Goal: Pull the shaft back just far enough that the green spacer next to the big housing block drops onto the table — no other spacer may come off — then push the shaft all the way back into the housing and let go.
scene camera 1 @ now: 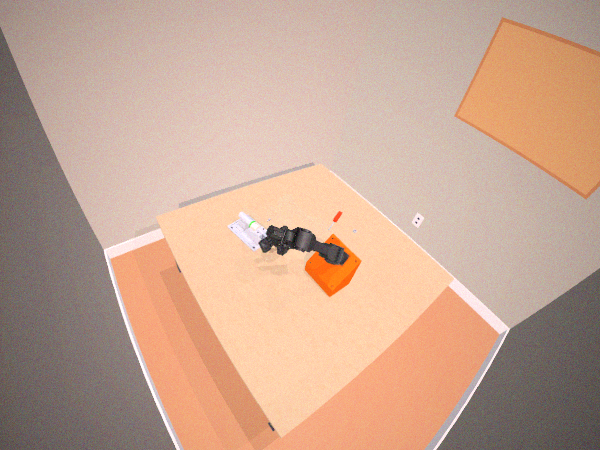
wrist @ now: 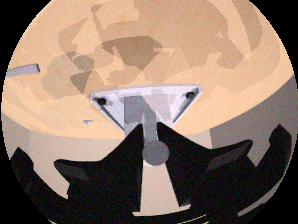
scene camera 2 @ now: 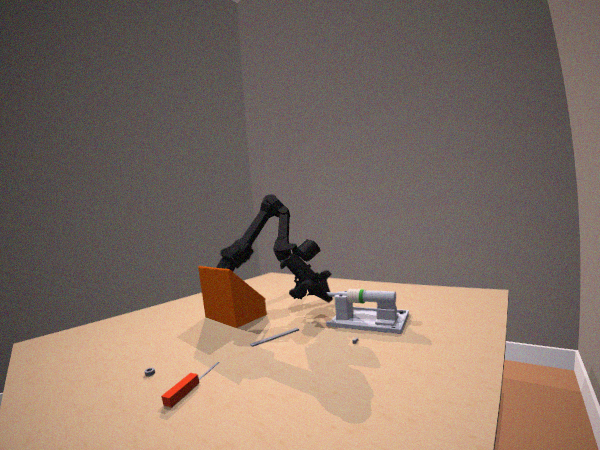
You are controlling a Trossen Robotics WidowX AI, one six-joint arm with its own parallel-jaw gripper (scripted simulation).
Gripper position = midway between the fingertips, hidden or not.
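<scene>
I see my gripper (scene camera 2: 331,301) (wrist: 149,127), there in both scene camera 2 and the wrist view. A big housing block (scene camera 2: 386,318) (scene camera 1: 240,228) (wrist: 147,103) is visible to me too.
</scene>
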